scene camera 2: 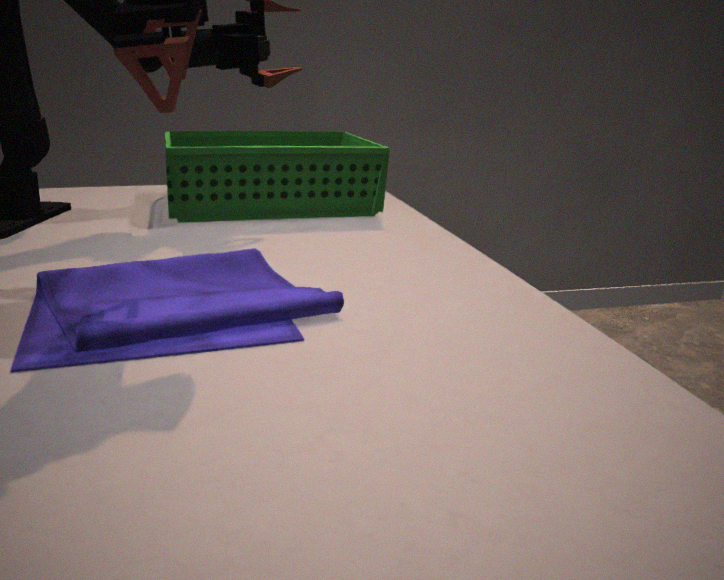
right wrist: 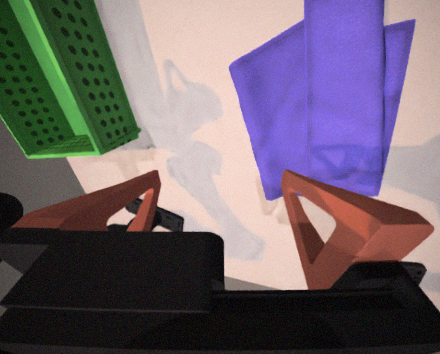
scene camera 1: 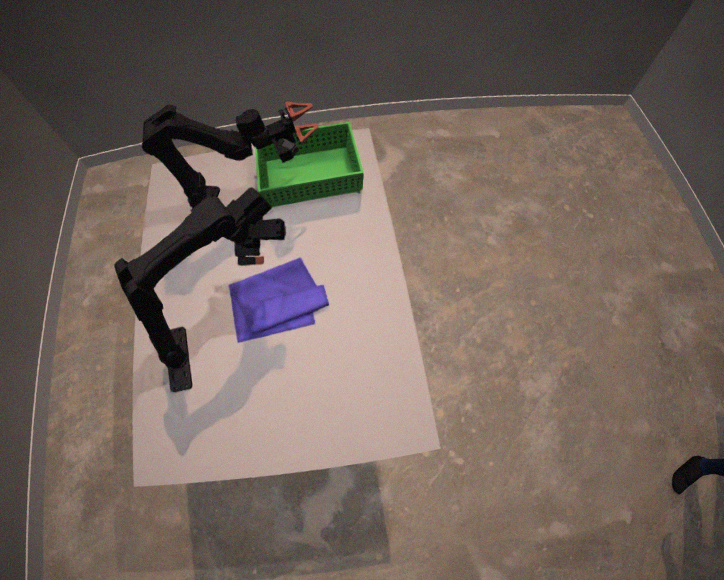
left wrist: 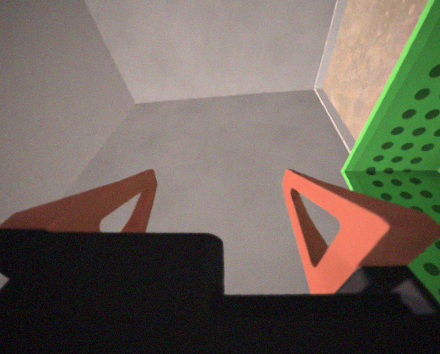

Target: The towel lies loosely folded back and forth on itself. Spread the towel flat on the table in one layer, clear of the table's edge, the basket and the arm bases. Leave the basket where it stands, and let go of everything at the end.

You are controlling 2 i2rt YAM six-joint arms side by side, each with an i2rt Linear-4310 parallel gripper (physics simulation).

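Observation:
The purple towel (scene camera 1: 274,290) (scene camera 2: 175,308) (right wrist: 345,100) lies folded on the white table (scene camera 1: 338,392) (scene camera 2: 423,471). A narrow folded strip lies across its wider part and sticks out past one side. The green basket (scene camera 1: 314,188) (scene camera 2: 274,181) (left wrist: 395,135) (right wrist: 102,95) stands upright, apart from the towel. My left gripper (scene camera 1: 313,116) (scene camera 2: 300,39) (left wrist: 219,176) is open and empty, raised above the basket's far part. My right gripper (scene camera 2: 166,107) (right wrist: 220,176) is open and empty, pointing down above the table between basket and towel; in scene camera 1 its fingers are mostly hidden.
The right arm's base (scene camera 1: 180,365) stands near the table's left edge in scene camera 1. The left arm's base (scene camera 2: 36,211) stands at the left in scene camera 2. The basket is near the table's far edge. A person's foot (scene camera 1: 688,474) shows on the floor at the lower right.

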